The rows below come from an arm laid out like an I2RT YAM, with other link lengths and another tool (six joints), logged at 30 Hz.
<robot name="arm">
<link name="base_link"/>
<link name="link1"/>
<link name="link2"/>
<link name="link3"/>
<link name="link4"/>
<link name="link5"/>
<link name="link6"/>
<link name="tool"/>
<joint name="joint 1" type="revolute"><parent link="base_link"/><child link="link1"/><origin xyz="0 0 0.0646" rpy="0 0 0"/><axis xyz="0 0 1"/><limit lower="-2.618" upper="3.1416"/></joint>
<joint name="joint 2" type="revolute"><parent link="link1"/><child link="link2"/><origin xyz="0.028 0.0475 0.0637" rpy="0 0 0"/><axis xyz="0 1 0"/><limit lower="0" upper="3.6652"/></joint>
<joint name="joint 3" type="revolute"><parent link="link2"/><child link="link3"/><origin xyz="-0.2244 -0.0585 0" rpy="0 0 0"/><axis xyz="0 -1 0"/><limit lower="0" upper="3.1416"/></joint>
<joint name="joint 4" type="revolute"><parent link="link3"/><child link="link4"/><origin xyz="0.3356 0.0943 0.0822" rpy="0 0 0"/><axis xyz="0 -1 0"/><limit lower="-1.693" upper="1.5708"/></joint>
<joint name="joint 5" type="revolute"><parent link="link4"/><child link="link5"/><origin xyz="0.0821 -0.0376 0.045" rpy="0 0 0"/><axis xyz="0 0 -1"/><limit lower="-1.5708" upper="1.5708"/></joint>
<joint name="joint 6" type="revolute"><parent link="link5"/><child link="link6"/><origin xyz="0.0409 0 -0.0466" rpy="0 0 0"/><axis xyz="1 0 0"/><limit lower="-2.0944" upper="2.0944"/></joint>
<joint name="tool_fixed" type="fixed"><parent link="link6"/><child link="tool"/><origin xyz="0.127 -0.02 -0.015" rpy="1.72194 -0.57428 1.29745"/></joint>
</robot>
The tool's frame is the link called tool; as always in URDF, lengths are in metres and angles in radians.
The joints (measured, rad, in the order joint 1, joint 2, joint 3, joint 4, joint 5, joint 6), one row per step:
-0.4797, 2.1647, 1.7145, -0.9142, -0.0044, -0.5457
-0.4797, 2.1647, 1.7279, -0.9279, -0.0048, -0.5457
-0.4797, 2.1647, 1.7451, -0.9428, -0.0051, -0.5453
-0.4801, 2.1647, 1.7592, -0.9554, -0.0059, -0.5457
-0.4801, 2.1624, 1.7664, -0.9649, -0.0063, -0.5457
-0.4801, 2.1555, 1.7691, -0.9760, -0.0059, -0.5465
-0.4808, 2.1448, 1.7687, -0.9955, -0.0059, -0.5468
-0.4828, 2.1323, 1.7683, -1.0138, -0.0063, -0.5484
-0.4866, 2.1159, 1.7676, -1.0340, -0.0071, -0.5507
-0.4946, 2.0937, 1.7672, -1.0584, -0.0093, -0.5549
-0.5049, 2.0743, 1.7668, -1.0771, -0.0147, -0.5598
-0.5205, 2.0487, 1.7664, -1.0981, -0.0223, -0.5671
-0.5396, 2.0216, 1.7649, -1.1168, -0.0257, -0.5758
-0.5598, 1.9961, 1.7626, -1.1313, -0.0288, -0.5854
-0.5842, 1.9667, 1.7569, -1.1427, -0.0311, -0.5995
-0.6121, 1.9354, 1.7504, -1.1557, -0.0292, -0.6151
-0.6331, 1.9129, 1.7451, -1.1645, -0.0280, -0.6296
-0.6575, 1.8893, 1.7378, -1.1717, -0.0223, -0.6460
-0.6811, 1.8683, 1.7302, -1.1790, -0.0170, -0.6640
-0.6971, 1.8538, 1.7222, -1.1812, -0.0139, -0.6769
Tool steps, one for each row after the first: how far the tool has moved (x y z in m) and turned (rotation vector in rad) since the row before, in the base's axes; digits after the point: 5 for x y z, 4 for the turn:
0.00080, -0.00034, 0.00451, 0.0005, 0.0001, 0.0001
0.00150, -0.00072, 0.00594, -0.0007, -0.0022, -0.0003
0.00105, -0.00064, 0.00485, -0.0001, -0.0017, 0.0002
0.00012, 0.00001, 0.00352, 0.0003, -0.0002, 0.0001
-0.00104, 0.00047, 0.00408, 0.0002, 0.0016, 0.0007
-0.00350, 0.00140, 0.00441, 0.0042, 0.0082, -0.0004
-0.00336, 0.00062, 0.00537, 0.0029, 0.0054, -0.0004
-0.00395, -0.00006, 0.00712, 0.0024, 0.0038, -0.0014
-0.00527, -0.00157, 0.00989, 0.0024, 0.0016, -0.0035
-0.00465, -0.00260, 0.00860, 0.0037, -0.0024, -0.0045
-0.00596, -0.00454, 0.01145, 0.0032, -0.0068, -0.0070
-0.00712, -0.00666, 0.01185, -0.0022, -0.0070, -0.0099
-0.00709, -0.00728, 0.01084, -0.0037, -0.0082, -0.0102
-0.00842, -0.00902, 0.01146, -0.0075, -0.0103, -0.0101
-0.01060, -0.01039, 0.01192, -0.0113, -0.0071, -0.0131
-0.00810, -0.00754, 0.00826, -0.0088, -0.0045, -0.0072
-0.00978, -0.00923, 0.00808, -0.0133, -0.0019, -0.0099
-0.00982, -0.00843, 0.00663, -0.0115, 0.0009, -0.0075
-0.00666, -0.00550, 0.00358, -0.0077, 0.0005, -0.0043

